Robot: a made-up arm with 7 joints. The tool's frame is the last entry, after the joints. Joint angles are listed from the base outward. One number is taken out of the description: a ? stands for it. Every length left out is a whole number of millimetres.
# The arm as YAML. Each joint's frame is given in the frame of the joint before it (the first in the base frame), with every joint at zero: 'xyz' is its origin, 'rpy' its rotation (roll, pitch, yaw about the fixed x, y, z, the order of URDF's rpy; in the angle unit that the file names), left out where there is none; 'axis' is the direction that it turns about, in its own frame. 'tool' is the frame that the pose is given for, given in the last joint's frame.
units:
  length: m
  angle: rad
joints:
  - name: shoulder
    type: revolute
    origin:
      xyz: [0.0, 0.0, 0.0]
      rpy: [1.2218, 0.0, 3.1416]
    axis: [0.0, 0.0, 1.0]
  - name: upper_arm
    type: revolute
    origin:
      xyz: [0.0, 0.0, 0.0]
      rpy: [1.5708, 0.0, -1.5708]
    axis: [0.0, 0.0, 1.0]
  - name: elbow
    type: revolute
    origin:
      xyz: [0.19, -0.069, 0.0]
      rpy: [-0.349, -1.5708, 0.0]
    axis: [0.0, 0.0, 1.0]
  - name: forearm
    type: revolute
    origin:
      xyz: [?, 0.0, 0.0]
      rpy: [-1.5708, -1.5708, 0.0]
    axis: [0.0, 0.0, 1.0]
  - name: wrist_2
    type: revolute
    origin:
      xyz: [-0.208, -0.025, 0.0]
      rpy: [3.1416, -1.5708, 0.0]
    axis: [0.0, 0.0, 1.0]
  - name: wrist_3
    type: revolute
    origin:
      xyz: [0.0, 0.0, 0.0]
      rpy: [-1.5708, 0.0, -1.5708]
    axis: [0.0, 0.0, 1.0]
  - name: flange
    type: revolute
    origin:
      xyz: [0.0, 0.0, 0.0]
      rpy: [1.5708, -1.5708, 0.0]
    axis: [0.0, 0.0, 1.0]
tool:
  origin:
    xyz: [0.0, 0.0, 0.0]
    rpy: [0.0, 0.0, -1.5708]
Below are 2 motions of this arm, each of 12 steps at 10 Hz.
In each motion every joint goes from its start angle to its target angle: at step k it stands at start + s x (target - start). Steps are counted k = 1, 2, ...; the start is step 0. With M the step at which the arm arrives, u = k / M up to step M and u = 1 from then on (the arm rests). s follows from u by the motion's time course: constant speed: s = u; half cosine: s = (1 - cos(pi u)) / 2; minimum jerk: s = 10 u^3 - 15 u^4 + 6 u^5.
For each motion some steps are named. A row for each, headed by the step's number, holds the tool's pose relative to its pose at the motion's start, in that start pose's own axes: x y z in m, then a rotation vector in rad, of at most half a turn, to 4 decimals.
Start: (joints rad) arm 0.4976 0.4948 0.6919 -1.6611 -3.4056 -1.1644 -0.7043
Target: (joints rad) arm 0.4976 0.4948 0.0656 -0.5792 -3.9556 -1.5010 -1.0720
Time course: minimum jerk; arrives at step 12
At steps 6, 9, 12:
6: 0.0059 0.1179 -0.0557 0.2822 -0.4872 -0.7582
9: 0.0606 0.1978 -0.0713 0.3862 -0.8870 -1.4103
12: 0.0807 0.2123 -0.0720 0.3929 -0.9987 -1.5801

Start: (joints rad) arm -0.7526 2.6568 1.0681 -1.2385 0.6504 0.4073 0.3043
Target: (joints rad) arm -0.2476 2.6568 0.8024 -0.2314 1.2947 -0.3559 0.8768
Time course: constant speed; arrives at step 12
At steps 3, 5, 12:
3: -0.0640 -0.0011 -0.0191 -0.0072 0.0913 0.2923
5: -0.1059 -0.0009 -0.0219 0.0344 0.1304 0.4673
12: -0.2186 0.0155 0.0162 0.3322 0.0379 0.8585

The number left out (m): 0.023
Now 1 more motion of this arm.
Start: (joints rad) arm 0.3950 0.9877 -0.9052 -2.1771 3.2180 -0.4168 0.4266
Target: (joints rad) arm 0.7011 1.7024 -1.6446 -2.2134 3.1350 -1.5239 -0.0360
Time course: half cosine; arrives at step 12
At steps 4, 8, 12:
4: 0.0449 0.0223 0.0325 0.0370 -0.5104 -0.1605
8: 0.1014 0.0637 0.1390 0.3172 -1.5004 -0.5357
12: 0.1036 0.0804 0.2042 0.5740 -1.9601 -0.7327

